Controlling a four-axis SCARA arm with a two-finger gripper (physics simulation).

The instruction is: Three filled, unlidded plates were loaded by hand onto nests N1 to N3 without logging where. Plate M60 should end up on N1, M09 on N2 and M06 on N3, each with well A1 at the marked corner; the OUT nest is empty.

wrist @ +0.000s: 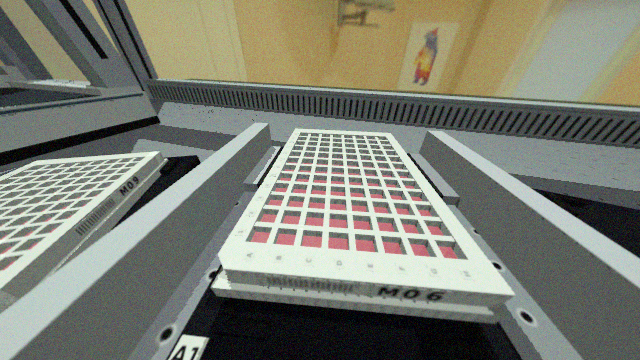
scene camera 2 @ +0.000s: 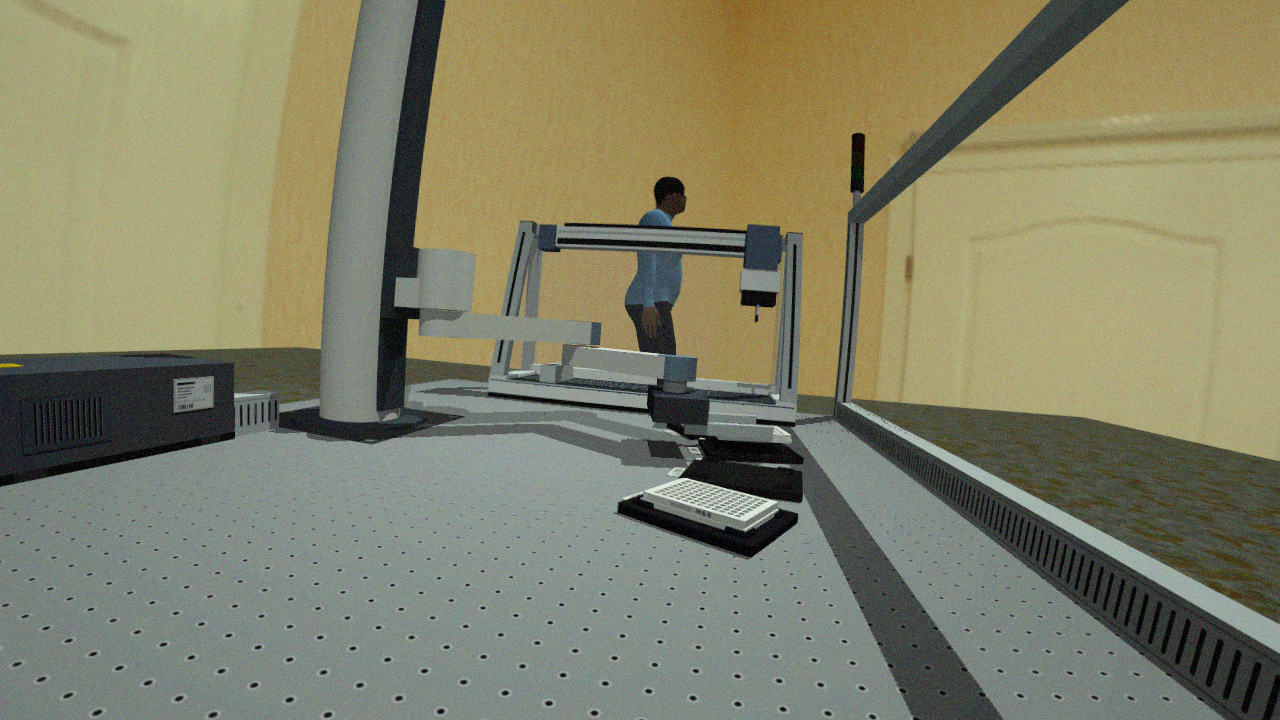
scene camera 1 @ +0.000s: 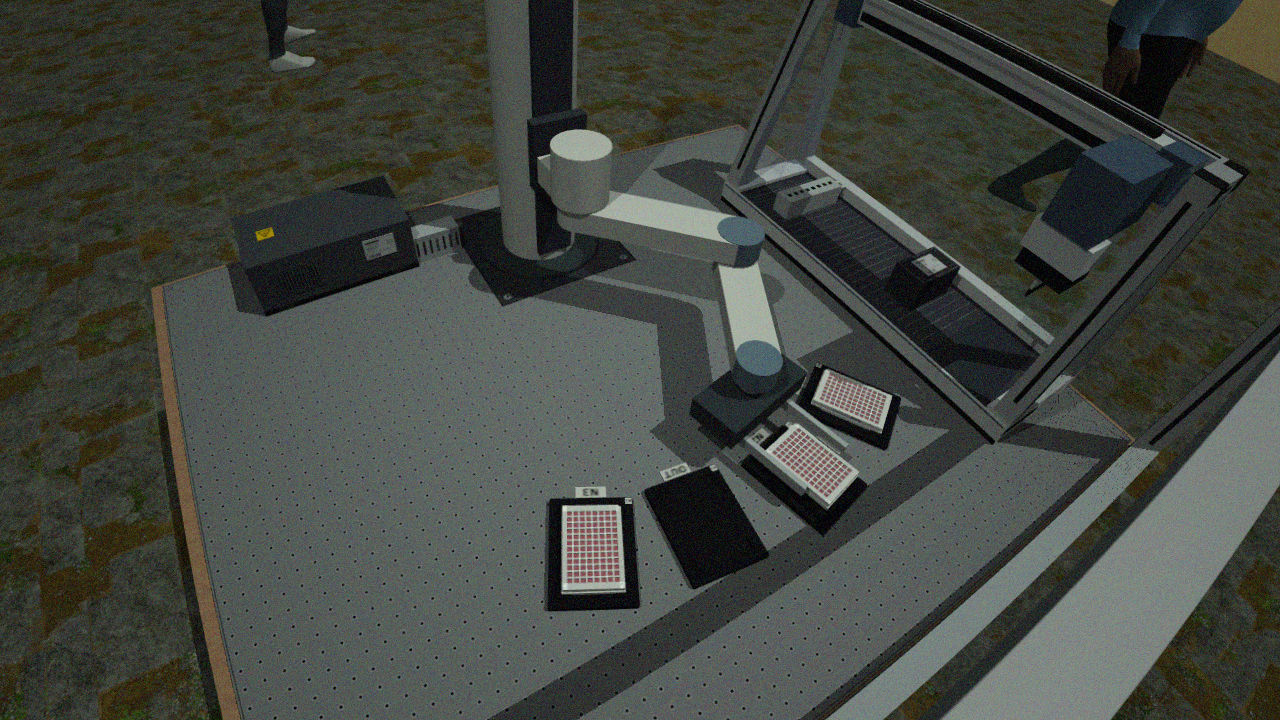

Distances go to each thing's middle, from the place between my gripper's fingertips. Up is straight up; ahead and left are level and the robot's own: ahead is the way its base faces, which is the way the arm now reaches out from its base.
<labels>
My hand is 4 cm past the OUT nest [scene camera 1: 703, 521], 19 cm to the left of it and 4 cm above it. The rest, counted from my hand: nest N3 [scene camera 1: 594, 601]: 8 cm behind, 36 cm to the right, 4 cm below; nest N1 [scene camera 1: 835, 422]: 9 cm behind, 16 cm to the left, 4 cm below; nest N2 [scene camera 1: 801, 505]: 2 cm behind, 1 cm to the right, 4 cm below.
</labels>
